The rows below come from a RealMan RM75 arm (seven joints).
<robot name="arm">
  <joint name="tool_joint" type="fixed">
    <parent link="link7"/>
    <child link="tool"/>
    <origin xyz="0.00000 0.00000 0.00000"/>
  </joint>
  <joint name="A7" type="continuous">
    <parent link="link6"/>
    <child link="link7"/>
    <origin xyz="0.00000 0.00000 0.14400"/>
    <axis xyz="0 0 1"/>
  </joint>
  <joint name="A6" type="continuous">
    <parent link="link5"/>
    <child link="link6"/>
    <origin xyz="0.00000 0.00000 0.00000"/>
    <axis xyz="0 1 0"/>
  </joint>
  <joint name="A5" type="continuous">
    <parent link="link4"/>
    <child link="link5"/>
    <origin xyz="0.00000 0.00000 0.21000"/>
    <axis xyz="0 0 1"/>
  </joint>
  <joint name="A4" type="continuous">
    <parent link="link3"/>
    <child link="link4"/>
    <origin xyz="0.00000 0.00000 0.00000"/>
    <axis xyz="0 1 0"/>
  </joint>
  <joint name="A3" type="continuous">
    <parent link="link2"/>
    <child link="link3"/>
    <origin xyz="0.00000 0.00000 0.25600"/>
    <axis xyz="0 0 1"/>
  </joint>
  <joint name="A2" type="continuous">
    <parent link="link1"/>
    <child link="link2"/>
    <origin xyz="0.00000 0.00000 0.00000"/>
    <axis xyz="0 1 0"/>
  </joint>
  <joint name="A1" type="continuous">
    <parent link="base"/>
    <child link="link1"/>
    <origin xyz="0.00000 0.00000 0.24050"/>
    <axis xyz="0 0 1"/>
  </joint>
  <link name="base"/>
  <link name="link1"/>
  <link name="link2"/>
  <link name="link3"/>
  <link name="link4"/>
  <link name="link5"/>
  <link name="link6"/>
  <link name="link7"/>
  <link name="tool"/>
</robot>
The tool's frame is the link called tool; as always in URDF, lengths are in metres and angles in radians. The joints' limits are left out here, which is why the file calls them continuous.
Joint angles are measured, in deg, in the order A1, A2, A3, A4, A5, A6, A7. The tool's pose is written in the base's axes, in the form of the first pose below.
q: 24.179, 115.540, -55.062, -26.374, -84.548, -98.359, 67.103
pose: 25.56 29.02 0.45 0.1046 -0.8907 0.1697 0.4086
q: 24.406, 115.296, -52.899, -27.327, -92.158, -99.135, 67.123
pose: 26.25 28.43 0.08 0.0811 -0.9117 0.1640 0.3678
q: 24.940, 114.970, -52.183, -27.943, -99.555, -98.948, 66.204
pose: 27.05 27.90 -0.54 0.0560 -0.9344 0.1531 0.3167
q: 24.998, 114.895, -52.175, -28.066, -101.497, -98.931, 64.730
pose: 27.31 27.68 -0.73 0.0512 -0.9414 0.1407 0.3021
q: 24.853, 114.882, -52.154, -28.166, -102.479, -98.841, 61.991
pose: 27.53 27.50 -0.83 0.0549 -0.9469 0.1194 0.2935
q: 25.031, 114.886, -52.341, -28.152, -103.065, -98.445, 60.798
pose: 27.58 27.54 -0.97 0.0556 -0.9502 0.1091 0.2866
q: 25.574, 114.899, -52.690, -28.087, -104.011, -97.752, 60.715
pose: 27.56 27.72 -1.22 0.0514 -0.9539 0.1058 0.2760
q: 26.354, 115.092, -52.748, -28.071, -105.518, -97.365, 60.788
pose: 27.39 27.88 -1.56 0.0430 -0.9578 0.1016 0.2656
